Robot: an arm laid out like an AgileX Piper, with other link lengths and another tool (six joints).
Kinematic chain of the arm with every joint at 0, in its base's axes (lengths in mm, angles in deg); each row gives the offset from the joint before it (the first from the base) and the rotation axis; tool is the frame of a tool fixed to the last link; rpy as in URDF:
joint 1: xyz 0 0 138.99 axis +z
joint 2: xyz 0 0 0 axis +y
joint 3: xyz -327.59 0 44.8 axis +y
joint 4: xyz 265.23 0 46.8 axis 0.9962 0 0.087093
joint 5: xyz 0 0 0 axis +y
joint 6: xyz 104.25 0 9.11 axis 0.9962 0 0.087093
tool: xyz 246.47 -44 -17.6 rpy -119.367 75.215 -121.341
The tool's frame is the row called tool.
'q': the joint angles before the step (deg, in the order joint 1, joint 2, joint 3, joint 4, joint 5, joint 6). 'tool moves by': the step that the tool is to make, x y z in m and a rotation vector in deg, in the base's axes. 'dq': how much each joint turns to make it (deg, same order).
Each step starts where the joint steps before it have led.
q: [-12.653 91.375 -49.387 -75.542 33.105 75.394]
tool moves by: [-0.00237 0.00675 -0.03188 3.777 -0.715 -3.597]
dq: [0.000 3.393 0.000 0.210 -0.427 6.000]
